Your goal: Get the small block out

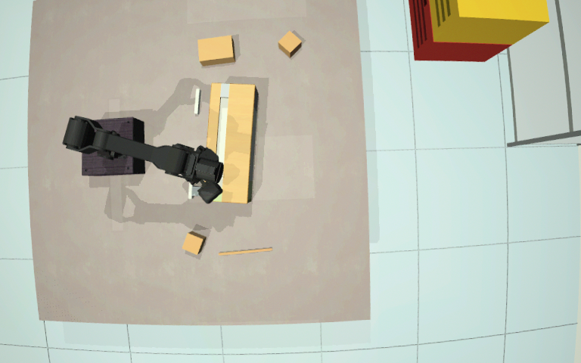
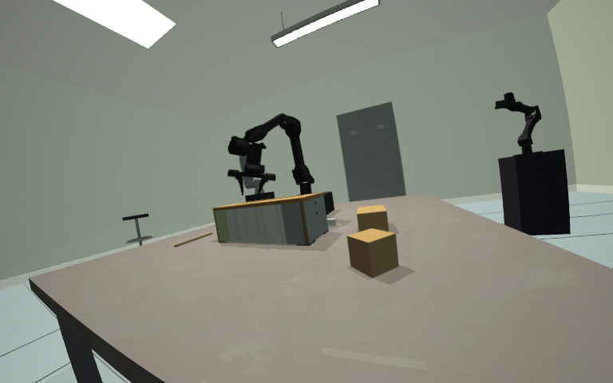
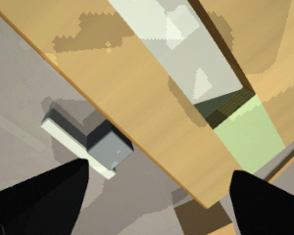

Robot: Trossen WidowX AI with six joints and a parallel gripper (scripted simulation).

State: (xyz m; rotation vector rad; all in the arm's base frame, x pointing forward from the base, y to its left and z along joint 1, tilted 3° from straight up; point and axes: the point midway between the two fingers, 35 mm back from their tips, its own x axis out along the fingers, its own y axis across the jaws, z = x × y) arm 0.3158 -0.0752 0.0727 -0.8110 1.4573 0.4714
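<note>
Now: the grey block 14 cm below my gripper tip, 5 cm behind it and 4 cm to the right of it. The rest, counted from my gripper tip: thin stick 24 cm to the right, 15 cm below, 14 cm ahead; tan slab 46 cm to the left, 12 cm below, 4 cm behind.
</note>
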